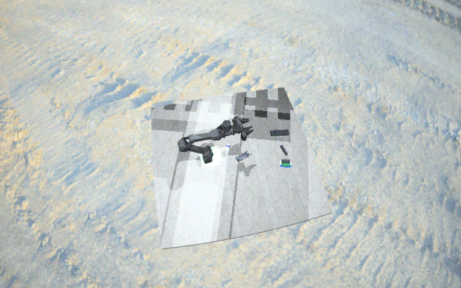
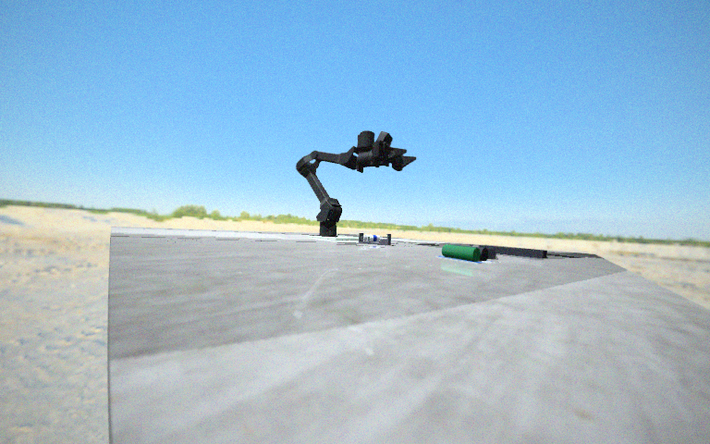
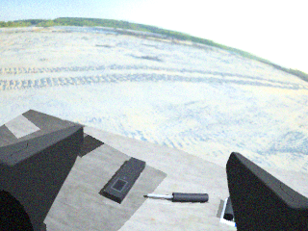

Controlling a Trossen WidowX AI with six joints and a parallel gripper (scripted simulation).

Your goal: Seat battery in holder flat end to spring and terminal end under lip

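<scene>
The battery lies 290 mm below my gripper tip, 160 mm behind it and 50 mm to the left of it. Also, from my gripper tip: dark bar: 300 mm ahead, 290 mm below, 30 mm to the left.
</scene>
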